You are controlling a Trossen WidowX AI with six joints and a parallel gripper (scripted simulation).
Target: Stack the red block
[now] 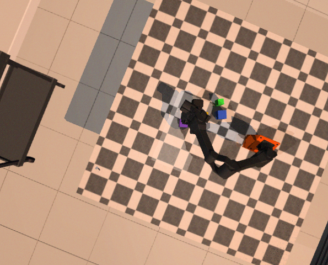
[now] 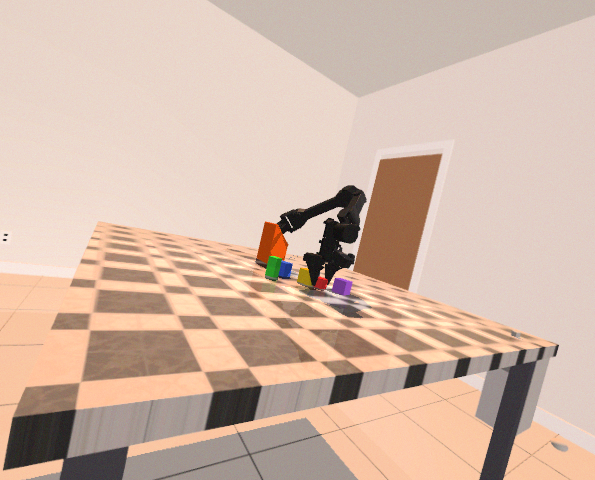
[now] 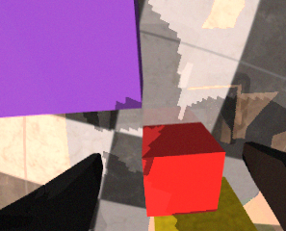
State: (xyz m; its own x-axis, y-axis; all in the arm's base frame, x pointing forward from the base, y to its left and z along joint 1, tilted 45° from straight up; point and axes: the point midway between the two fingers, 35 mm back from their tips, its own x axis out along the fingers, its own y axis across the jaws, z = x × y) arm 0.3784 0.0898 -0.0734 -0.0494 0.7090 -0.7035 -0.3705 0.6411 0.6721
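Right now my gripper tip is 4 cm past the yellow block, 3 cm to the left of it and 2 cm below it. Round my gripper tip: blue block 13 cm behind, 8 cm to the right, 2 cm above; red block 1 cm above; purple block 4 cm ahead, 6 cm to the left, 1 cm above.
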